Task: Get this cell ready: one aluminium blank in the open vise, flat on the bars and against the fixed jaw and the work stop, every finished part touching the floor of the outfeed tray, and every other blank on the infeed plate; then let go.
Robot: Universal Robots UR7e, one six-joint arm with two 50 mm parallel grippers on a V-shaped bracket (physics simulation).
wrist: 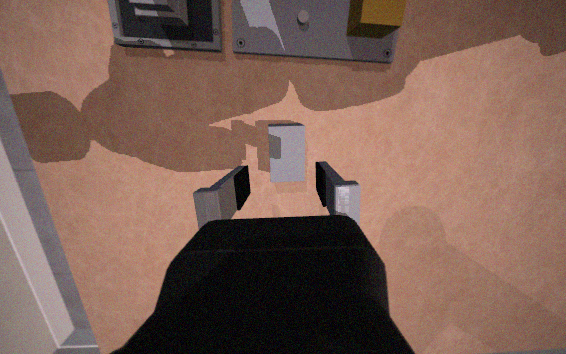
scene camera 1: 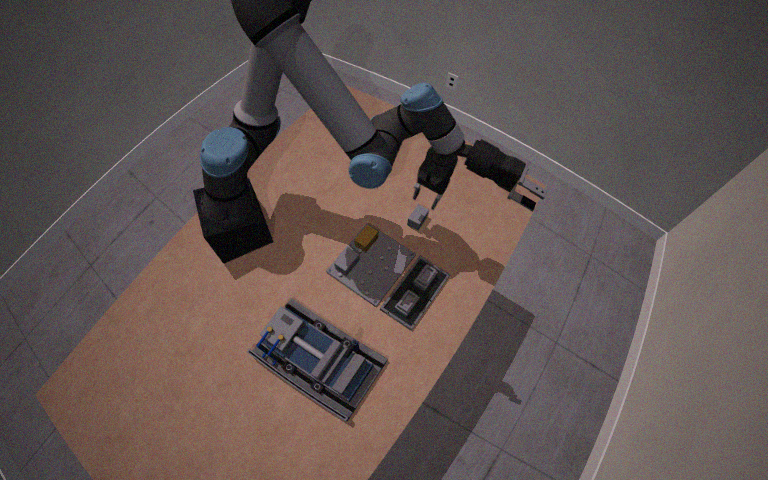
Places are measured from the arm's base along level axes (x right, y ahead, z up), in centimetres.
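Where they show: end effector, tool point: [wrist: 281, 183] [scene camera 1: 425, 198]; arm's base, origin of the base link: [scene camera 1: 227, 206].
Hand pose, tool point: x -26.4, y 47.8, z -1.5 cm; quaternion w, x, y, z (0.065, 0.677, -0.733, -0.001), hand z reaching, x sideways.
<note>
Things, the pixels of their centre, and the offset from my tool point. "*": a spot on its surface instead.
- grey aluminium blank, body centre: [wrist: 285, 151] [scene camera 1: 418, 217] dz -10.3, dx -0.1, dy -1.1 cm
- grey blank, body centre: [scene camera 1: 347, 261] dz -9.5, dx +22.0, dy -12.9 cm
- infeed plate, body centre: [scene camera 1: 371, 263] dz -11.7, dx +18.6, dy -7.3 cm
- yellow block, body centre: [scene camera 1: 366, 238] dz -9.5, dx +13.4, dy -11.3 cm
- vise, surface spot: [scene camera 1: 282, 325] * dz -2.5, dx +46.8, dy -17.2 cm
My gripper [scene camera 1: 425, 200] [wrist: 283, 188] is open. A grey aluminium blank [scene camera 1: 417, 217] [wrist: 287, 155] is on the table beyond its fingertips, apart from both fingers. Another grey blank [scene camera 1: 346, 260] stands on the infeed plate [scene camera 1: 378, 297] [wrist: 315, 49], near a yellow block [scene camera 1: 366, 237] [wrist: 382, 12]. Two finished parts [scene camera 1: 424, 277] [scene camera 1: 406, 302] are in the dark outfeed tray [scene camera 1: 412, 326] [wrist: 165, 45]; whether they touch its floor I cannot tell. The vise [scene camera 1: 282, 325] has a grey block [scene camera 1: 347, 373] across its right part; I cannot tell whether this is a jaw or a blank.
The second gripper [scene camera 1: 527, 195] on the bracket points out to the right, near the table's edge, with its fingers apart. The infeed plate and outfeed tray stand side by side. Blue handles with yellow knobs [scene camera 1: 269, 329] [scene camera 1: 280, 337] stick up at the vise's left end.
</note>
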